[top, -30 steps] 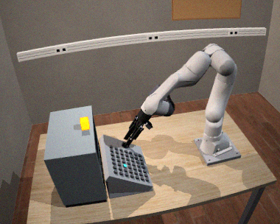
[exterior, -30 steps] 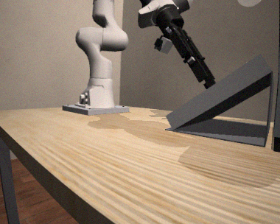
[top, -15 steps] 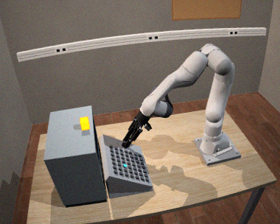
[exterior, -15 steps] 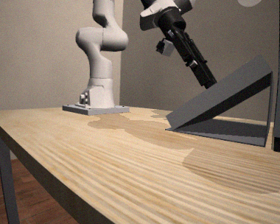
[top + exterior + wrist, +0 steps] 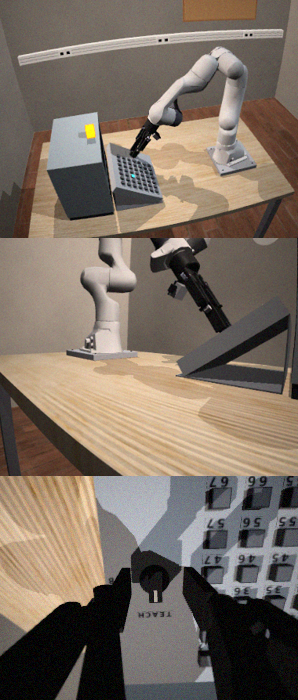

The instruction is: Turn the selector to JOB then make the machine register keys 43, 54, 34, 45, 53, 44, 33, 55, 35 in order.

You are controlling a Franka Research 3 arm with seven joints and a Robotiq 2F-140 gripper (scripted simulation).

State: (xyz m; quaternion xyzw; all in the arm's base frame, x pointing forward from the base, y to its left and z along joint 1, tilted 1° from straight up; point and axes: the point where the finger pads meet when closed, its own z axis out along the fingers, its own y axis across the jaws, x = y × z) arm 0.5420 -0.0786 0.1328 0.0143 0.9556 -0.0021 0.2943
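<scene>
Now: the black selector knob 2 cm below my hand and 2 cm ahead of it. Also, from my hand: grey sloped keypad (11 cm to the left, 7 cm below, 5 cm ahead).
</scene>
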